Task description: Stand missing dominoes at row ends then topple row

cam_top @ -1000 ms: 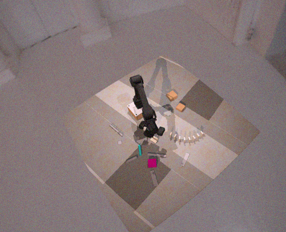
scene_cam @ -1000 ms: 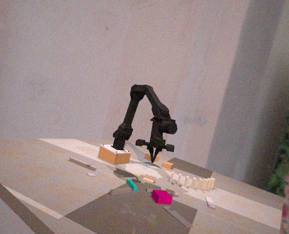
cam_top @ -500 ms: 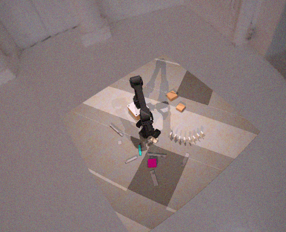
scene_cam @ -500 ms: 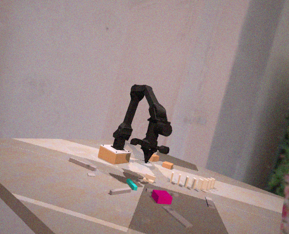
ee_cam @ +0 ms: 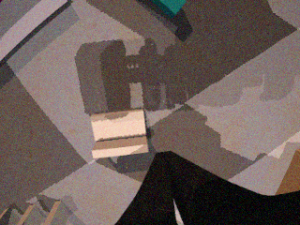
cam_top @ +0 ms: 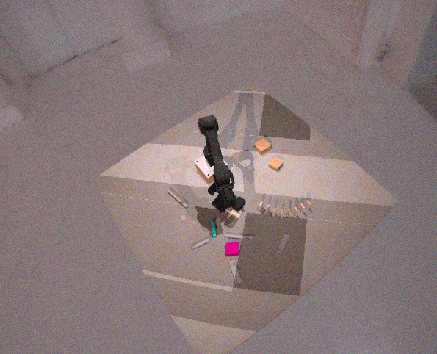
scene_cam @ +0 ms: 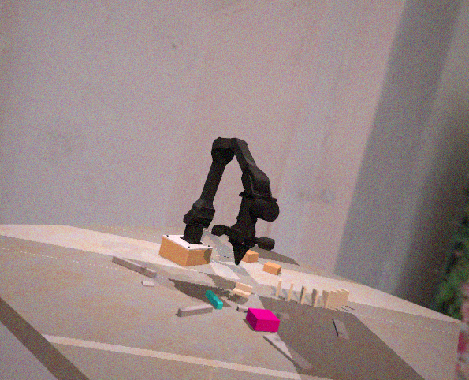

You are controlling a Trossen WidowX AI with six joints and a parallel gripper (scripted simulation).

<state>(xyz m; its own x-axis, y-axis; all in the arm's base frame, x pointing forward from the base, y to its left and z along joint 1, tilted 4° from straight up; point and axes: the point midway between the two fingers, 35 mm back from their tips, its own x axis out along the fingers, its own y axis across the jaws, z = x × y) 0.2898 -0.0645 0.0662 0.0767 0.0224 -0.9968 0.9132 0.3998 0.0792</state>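
My gripper tip is 120 mm to the left of the teal bar, 70 mm above it and 50 mm short of it. Round my gripper tip: magenta block (190 mm ahead, 90 mm to the right, 70 mm below).
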